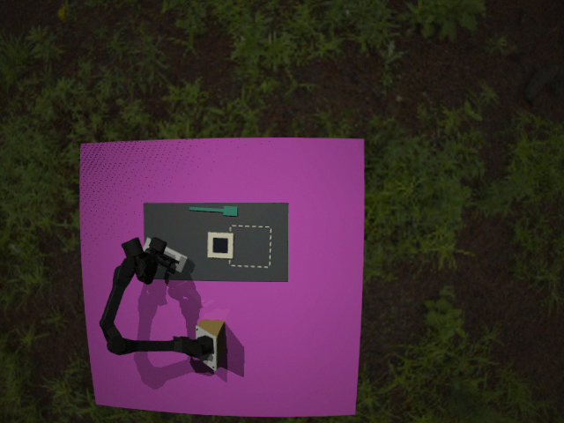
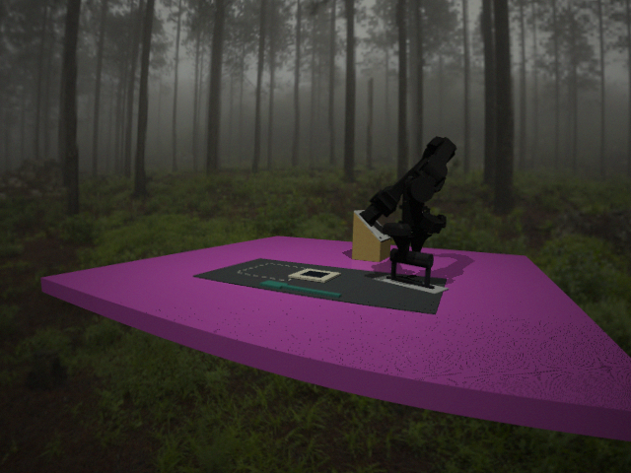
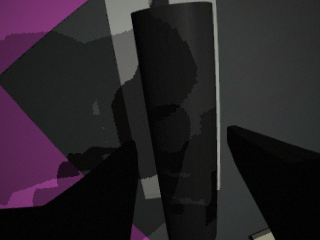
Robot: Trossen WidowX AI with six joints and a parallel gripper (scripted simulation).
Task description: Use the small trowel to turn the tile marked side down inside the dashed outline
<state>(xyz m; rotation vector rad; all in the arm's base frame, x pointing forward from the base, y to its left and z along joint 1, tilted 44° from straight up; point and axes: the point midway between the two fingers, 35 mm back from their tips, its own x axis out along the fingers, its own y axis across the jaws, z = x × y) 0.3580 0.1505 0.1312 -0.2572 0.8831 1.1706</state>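
Now: the dark mat 230 mm to the right of my gripper tip, 80 mm below it and 40 mm ahead of it. Also, from my gripper tip: cream tile 260 mm to the right, 60 mm below, 30 mm ahead; teal trowel 260 mm to the right, 180 mm ahead, 60 mm below.
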